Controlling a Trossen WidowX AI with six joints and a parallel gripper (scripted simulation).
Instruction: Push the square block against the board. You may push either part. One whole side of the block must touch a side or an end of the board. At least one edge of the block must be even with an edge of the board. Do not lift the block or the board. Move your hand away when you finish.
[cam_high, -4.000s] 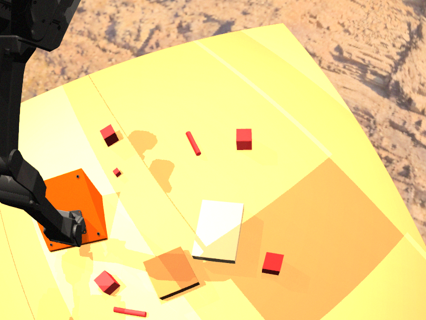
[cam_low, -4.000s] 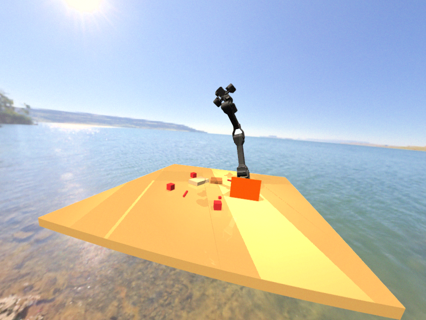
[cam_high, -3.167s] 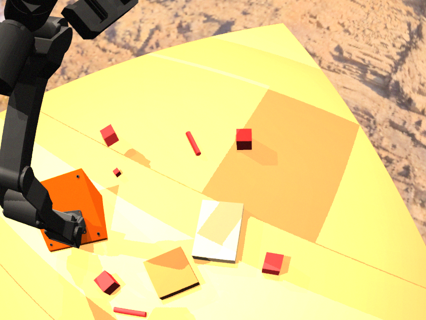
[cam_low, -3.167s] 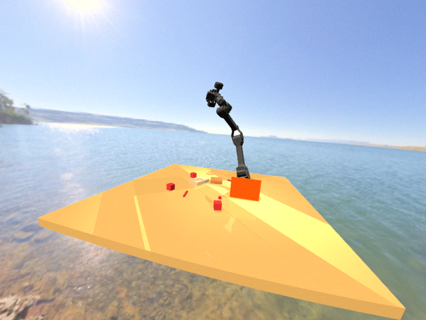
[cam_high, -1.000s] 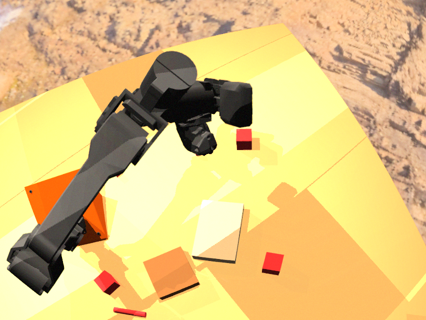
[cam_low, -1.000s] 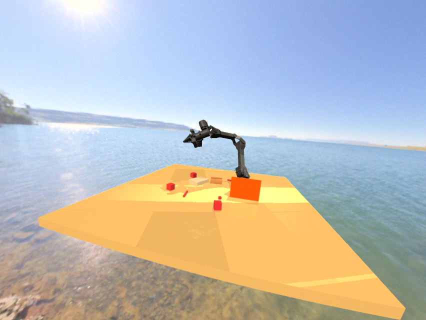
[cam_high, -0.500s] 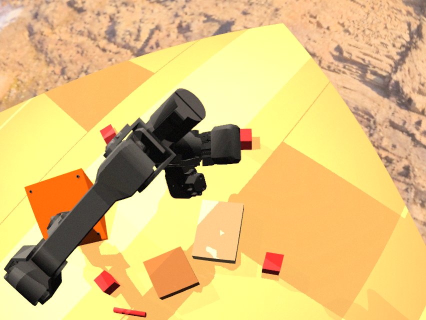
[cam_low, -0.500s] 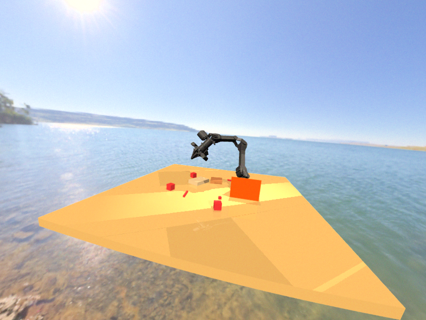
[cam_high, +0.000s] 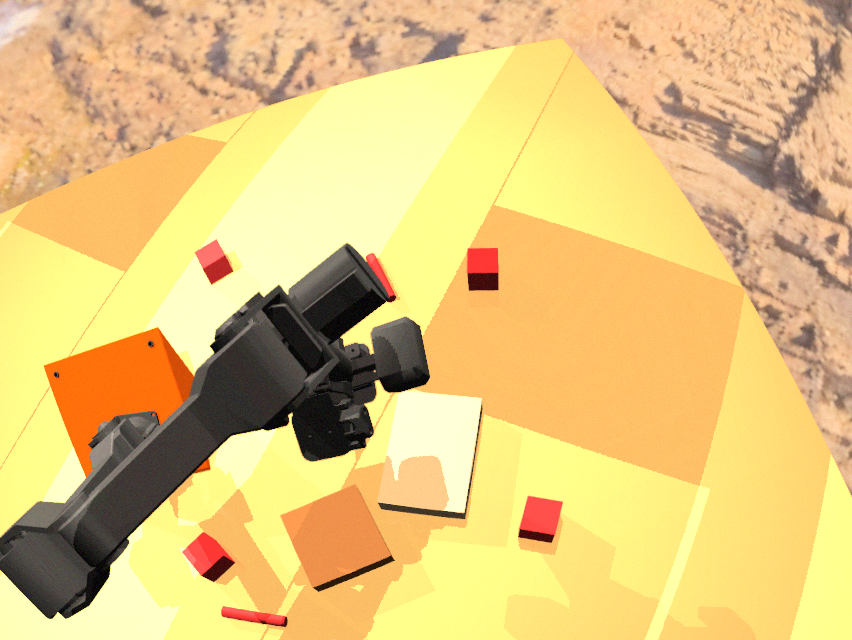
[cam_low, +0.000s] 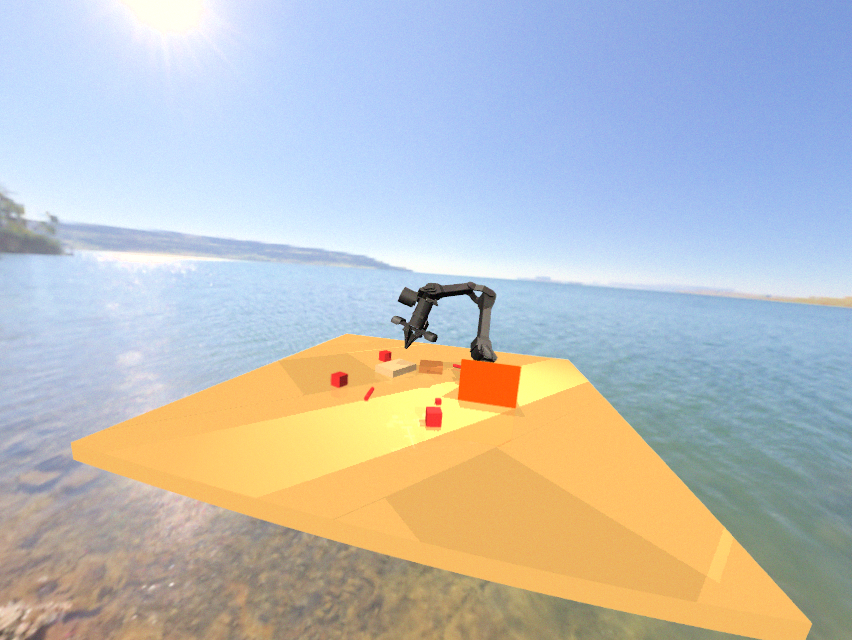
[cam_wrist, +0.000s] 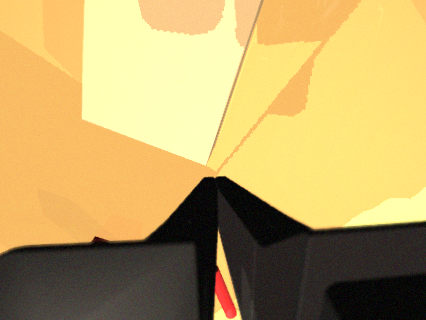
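Now: the square block 120 mm to the right of my gripper tip, 100 mm below it and 80 mm behind it. The rest, counted from my gripper tip: board: 100 mm below, 50 mm ahead, 40 mm to the right.
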